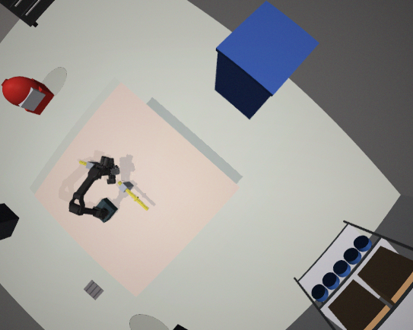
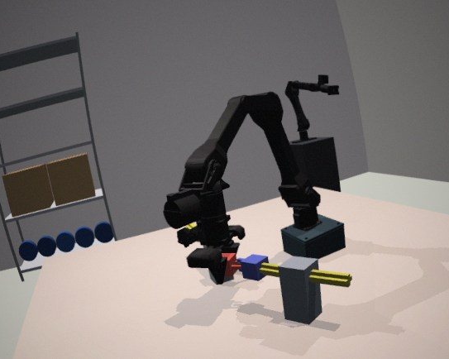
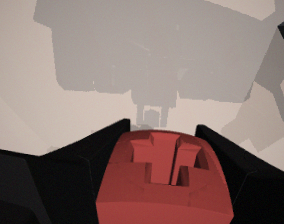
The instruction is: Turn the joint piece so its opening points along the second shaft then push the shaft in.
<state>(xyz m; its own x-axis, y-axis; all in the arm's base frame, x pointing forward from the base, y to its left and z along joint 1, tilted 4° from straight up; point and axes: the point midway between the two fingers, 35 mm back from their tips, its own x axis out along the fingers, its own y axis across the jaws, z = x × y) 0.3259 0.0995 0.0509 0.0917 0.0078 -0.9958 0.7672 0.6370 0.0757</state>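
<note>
Now: the red joint piece 1 cm behind my gripper tip, 1 cm to the left of it and 4 cm above it.
</note>
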